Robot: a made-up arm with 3 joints. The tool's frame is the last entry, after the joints.
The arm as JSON. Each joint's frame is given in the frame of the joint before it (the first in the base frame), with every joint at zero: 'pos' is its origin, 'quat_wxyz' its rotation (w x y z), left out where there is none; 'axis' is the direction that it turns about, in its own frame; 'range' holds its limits. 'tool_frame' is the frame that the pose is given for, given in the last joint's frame.
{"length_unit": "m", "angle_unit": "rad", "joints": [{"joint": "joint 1", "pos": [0.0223, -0.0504, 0.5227], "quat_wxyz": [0.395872, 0.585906, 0.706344, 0.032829], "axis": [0.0, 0.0, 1.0], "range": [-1.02, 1.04]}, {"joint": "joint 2", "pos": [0.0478, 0.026, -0.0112], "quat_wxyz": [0.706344, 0.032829, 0.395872, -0.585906], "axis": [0.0, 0.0, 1.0], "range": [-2.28, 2.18]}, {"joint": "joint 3", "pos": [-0.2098, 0.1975, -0.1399], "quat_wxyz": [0.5, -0.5, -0.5, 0.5], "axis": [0.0, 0.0, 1.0], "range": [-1.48, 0.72]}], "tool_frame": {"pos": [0.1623, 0.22, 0.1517], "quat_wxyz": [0.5, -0.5, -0.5, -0.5]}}
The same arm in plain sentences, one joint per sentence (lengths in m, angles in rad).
The arm has three revolute joints in a row. What follows holds with every joint at zero, and every direction is one of the base frame's. Joint 1 is mounted 0.0223 m along +x and 0.0504 m along -y and 0.5227 m along +z from the base frame's origin and rotates about the direction (0.597713, -0.417509, -0.684415), from -1.02 to 1.04 rad. Joint 2 is mounted 0.0142 m along +x and 0.0536 m along +y and 0.004 m along -z from joint 1 and rotates about -z, from -2.28 to 2.18 rad. Joint 3 is mounted 0.2098 m along +x and 0.1975 m along +y and 0.1399 m along +z from joint 2 and rotates about +x, from -1.48 to 0.72 rad. The tool frame, which is the frame that the pose is given for, is mounted 0.1517 m along +x and 0.1623 m along +y and 0.22 m along +z from joint 3; its axes are parallel to the base frame's.
